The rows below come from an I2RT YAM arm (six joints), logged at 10 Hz.
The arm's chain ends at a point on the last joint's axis. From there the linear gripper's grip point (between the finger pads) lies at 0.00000 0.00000 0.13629 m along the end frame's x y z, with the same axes.
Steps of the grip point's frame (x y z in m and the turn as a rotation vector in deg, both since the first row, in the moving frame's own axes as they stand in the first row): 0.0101 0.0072 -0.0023 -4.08 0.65 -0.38; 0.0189 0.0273 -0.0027 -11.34 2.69 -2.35; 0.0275 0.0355 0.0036 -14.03 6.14 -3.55; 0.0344 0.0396 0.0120 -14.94 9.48 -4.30; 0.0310 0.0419 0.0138 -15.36 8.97 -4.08; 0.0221 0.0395 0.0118 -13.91 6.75 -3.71
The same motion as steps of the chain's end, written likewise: 0.0085 -0.0025 -0.0019 -4.08 0.65 -0.38; 0.0120 0.0006 0.0001 -11.34 2.69 -2.35; 0.0120 0.0030 0.0084 -14.03 6.14 -3.55; 0.0109 0.0055 0.0184 -14.94 9.48 -4.30; 0.0087 0.0067 0.0203 -15.36 8.97 -4.08; 0.0052 0.0074 0.0167 -13.91 6.75 -3.71
